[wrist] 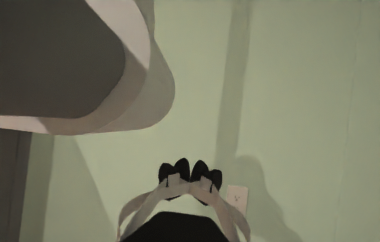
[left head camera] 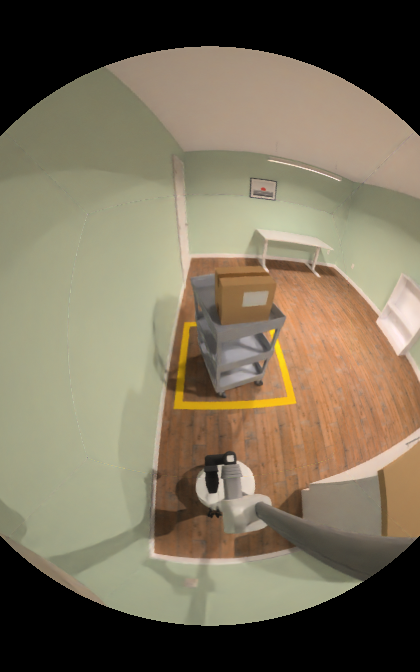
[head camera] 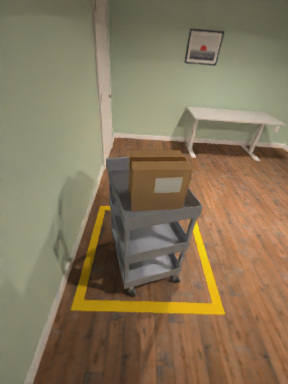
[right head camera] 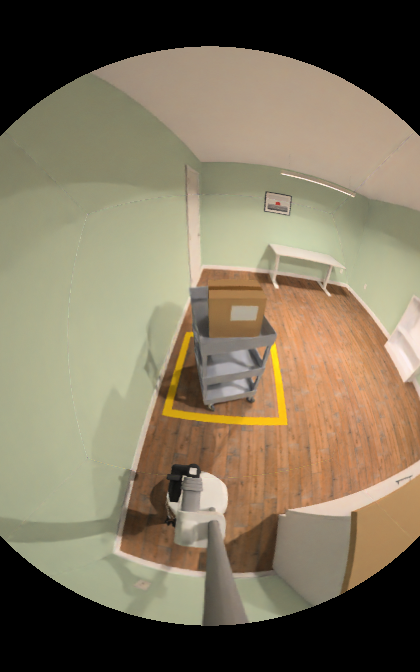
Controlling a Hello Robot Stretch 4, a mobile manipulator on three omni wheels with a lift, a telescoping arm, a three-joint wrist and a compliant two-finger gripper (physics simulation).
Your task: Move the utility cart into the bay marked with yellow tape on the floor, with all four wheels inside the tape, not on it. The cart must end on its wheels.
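Frame: origin at the robot's base, x back, y right, z up, level; metres.
Seen in the pictures: gripper, fingertip midpoint: (wrist: 190, 172) (left head camera: 214, 518) (right head camera: 170, 526).
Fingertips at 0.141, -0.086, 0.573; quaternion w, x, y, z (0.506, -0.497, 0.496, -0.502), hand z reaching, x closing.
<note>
Offsets run from my fingertips to a thing's top centre, as dx, dy, dz. "*": to the spot under its first point. Level surfaces: height alone.
The grey three-shelf utility cart @(* -0.966, +0.279, +0.234) (head camera: 162, 216) (left head camera: 252, 327) (right head camera: 240, 343) stands upright, slightly turned, within the yellow tape outline @(* -0.843, +0.275, -0.599) (head camera: 150, 306) (left head camera: 235, 405) (right head camera: 225, 420). Its two near wheels rest on wood inside the front strip; the far wheels are hidden. A brown cardboard box @(-1.175, +0.258, +0.472) (head camera: 145, 187) (left head camera: 232, 305) (right head camera: 222, 317) sits on its top shelf. My gripper (wrist: 190, 172) (left head camera: 214, 513) (right head camera: 170, 521) is shut and empty, folded back beside my base, apart from the cart. In the wrist view it faces a green wall.
The left wall (head camera: 45, 150) runs close along the bay. A white table @(dz +0.120) (head camera: 235, 116) (left head camera: 295, 240) (right head camera: 307, 255) stands at the far wall. A white shelf unit (left head camera: 382, 320) is at the right. A white cabinet @(* +0.146, +0.691, -0.005) (left head camera: 345, 505) (right head camera: 315, 545) stands right of my base.
</note>
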